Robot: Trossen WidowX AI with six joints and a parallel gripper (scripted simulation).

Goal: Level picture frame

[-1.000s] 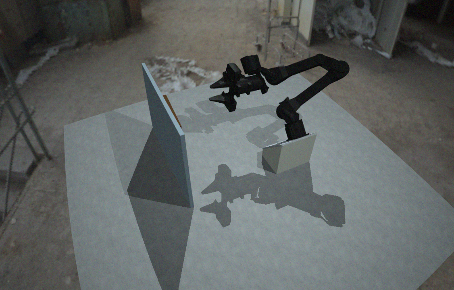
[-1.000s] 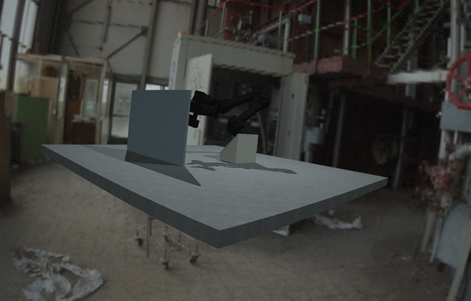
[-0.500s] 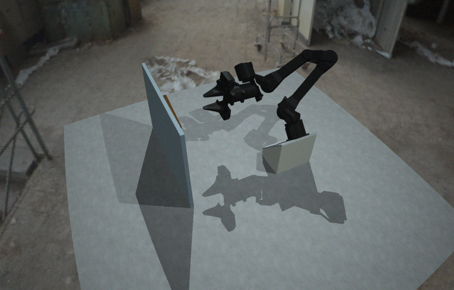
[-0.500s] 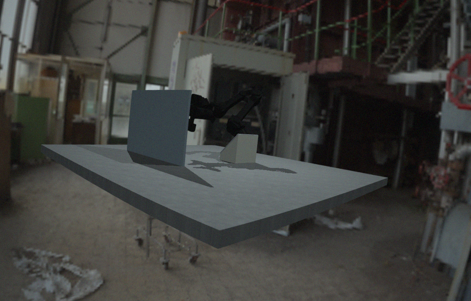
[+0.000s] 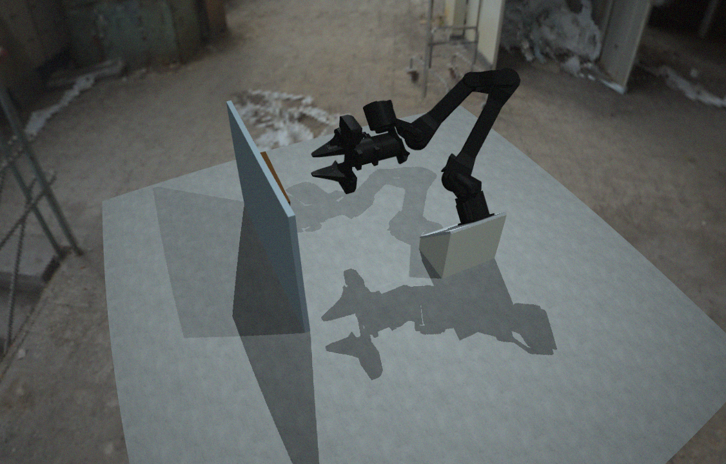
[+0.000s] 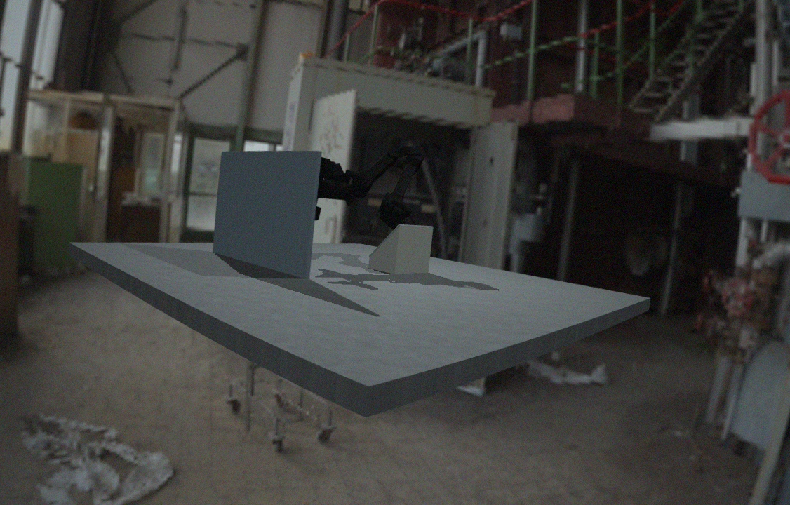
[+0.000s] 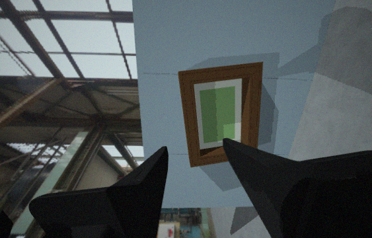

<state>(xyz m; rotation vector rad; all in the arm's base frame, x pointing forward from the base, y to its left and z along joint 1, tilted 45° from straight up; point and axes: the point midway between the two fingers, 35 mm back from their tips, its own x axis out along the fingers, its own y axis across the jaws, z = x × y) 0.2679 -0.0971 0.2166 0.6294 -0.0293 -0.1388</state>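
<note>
Right now my gripper tip is 100 mm short of the picture frame, 10 mm to the left of it and 50 mm above it. From my gripper tip the other things lie so: wall panel (110 mm ahead, 70 mm below).
</note>
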